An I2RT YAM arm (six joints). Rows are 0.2 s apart.
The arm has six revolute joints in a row. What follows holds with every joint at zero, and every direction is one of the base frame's.
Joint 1 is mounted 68 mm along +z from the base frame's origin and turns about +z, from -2.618 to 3.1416 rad.
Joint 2 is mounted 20 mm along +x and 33.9 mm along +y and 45.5 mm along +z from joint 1 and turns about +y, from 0 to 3.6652 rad.
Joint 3 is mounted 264 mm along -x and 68.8 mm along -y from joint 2 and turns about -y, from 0 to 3.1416 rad.
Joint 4 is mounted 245 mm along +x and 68.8 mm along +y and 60 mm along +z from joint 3 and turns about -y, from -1.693 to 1.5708 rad.
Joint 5 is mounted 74 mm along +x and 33.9 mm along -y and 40.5 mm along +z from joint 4 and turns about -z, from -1.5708 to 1.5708 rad.
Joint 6 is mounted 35.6 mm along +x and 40.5 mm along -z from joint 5 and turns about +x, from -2.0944 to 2.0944 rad.
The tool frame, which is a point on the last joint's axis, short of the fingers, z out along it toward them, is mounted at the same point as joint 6; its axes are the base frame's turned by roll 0, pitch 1.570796 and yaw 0 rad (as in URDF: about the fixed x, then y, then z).
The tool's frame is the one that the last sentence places.
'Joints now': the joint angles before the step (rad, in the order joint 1, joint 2, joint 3, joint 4, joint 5, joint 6). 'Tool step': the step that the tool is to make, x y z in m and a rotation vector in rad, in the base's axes. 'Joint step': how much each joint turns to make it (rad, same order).
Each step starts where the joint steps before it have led.
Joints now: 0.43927, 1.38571, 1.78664, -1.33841, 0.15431, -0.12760
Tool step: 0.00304, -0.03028, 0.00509, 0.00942, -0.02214, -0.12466
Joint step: -0.12511, -0.02364, 0.00000, 0.00040, -0.00076, 0.00002
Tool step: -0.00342, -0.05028, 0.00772, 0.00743, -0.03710, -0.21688
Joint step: -0.21670, -0.03777, 0.00001, -0.00001, 0.00037, -0.00003
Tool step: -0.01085, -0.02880, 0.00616, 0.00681, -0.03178, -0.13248
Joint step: -0.13504, -0.03244, -0.00003, -0.00075, -0.00610, 0.00191
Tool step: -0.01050, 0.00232, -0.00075, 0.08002, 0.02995, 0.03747
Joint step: -0.00608, -0.01870, -0.00038, -0.05342, -0.08811, 0.01832
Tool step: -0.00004, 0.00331, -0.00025, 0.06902, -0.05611, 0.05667
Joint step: 0.00038, -0.02555, -0.03624, 0.06372, -0.09079, 0.00459
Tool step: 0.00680, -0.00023, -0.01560, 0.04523, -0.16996, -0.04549
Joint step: -0.00002, -0.09229, -0.19794, 0.27578, -0.00192, 0.06941
